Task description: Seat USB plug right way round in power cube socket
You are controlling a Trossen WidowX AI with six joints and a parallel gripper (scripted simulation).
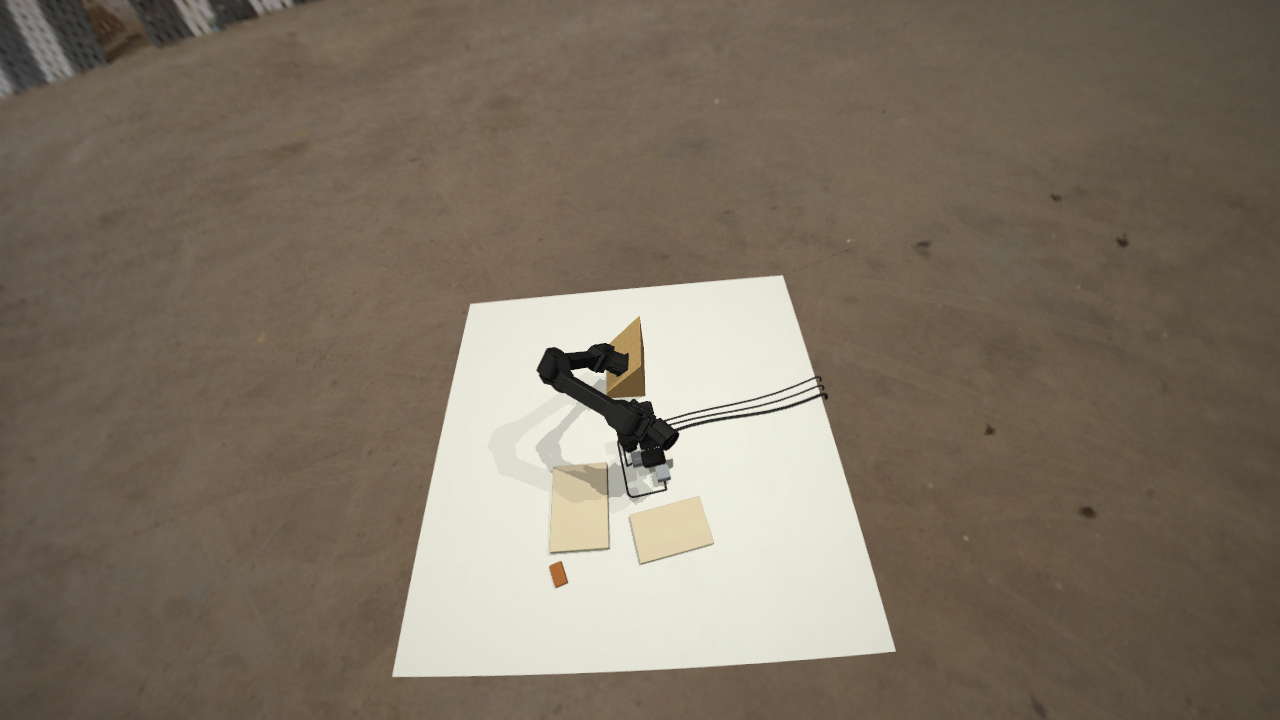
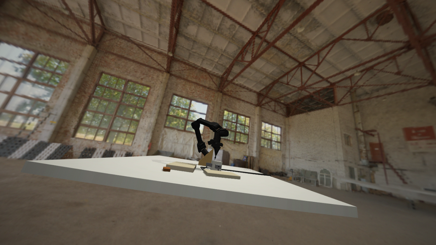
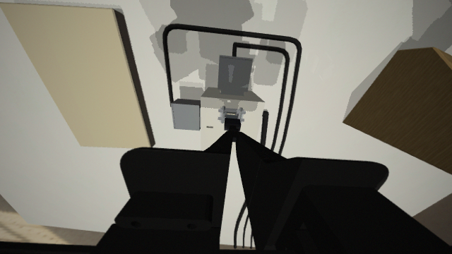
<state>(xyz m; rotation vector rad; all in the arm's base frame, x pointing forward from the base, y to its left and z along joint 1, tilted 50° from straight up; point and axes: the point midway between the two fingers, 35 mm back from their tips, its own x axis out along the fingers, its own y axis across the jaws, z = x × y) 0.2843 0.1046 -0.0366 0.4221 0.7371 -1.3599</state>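
Right now my gripper tip is 20 mm above the black USB plug. From my gripper tip the other things lie so: orange block (340 mm ahead, 260 mm to the right, 110 mm below).
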